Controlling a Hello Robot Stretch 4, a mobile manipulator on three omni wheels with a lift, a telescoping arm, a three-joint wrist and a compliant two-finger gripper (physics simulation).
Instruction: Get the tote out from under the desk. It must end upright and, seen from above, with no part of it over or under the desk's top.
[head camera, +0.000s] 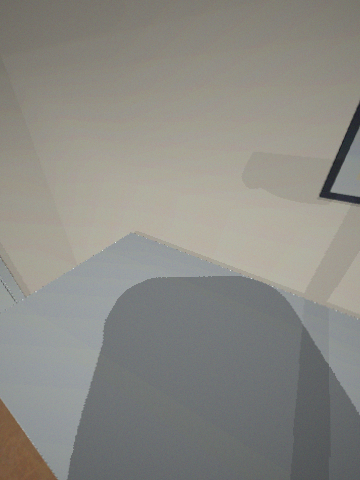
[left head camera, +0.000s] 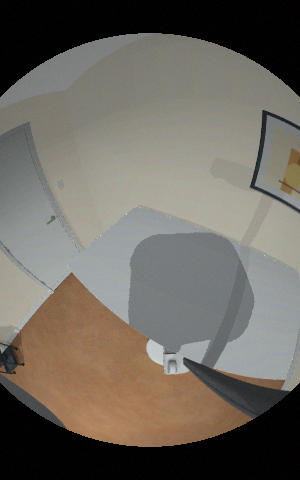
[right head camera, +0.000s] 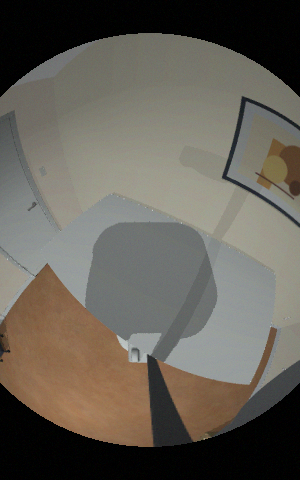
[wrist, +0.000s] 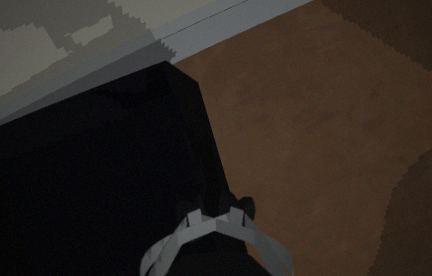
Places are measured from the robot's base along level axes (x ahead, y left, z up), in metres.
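Pixels of known places: gripper, fingertip midpoint: (wrist: 215, 206).
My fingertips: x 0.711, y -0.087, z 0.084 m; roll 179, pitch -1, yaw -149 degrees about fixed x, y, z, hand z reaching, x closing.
Note:
Behind a point stands the place of what it marks.
The black tote (wrist: 100, 175) @(y -0.035, x 0.841, z 0.007 m) fills the left of the wrist view, its open inside very dark. One corner and a side wall show, with the wall running down between the fingertips. My gripper (wrist: 215, 206) @(y -0.087, x 0.711, z 0.084 m) is shut on that wall. The tote's far edge is close to the skirting. The tote does not show in the head views. The grey desk top (head camera: 40, 345) @(y 0.403, x 0.437, z 0.922 m) (left head camera: 110, 260) @(y 0.347, x 0.514, z 0.922 m) (right head camera: 245, 300) @(y -0.625, x 0.138, z 0.922 m) hides the arm's outer part and the gripper there. The tote's base is hidden, so its exact tilt cannot be told.
The white skirting (wrist: 225, 27) @(y -0.268, x 0.797, z 0.014 m) and wall run behind the tote. Brown floor (wrist: 325, 110) @(y -0.254, x 0.627, z -0.028 m) lies to its right. My white round base (left head camera: 156, 350) @(y 0.104, x -0.036, z 0.187 m) is at the desk's front edge. A door (left head camera: 20, 190) @(y 1.398, x 0.991, z 1.398 m) (right head camera: 12, 200) @(y 1.413, x 0.970, z 1.109 m) is at the left, a dark cart-like object (left head camera: 10, 359) at lower left.

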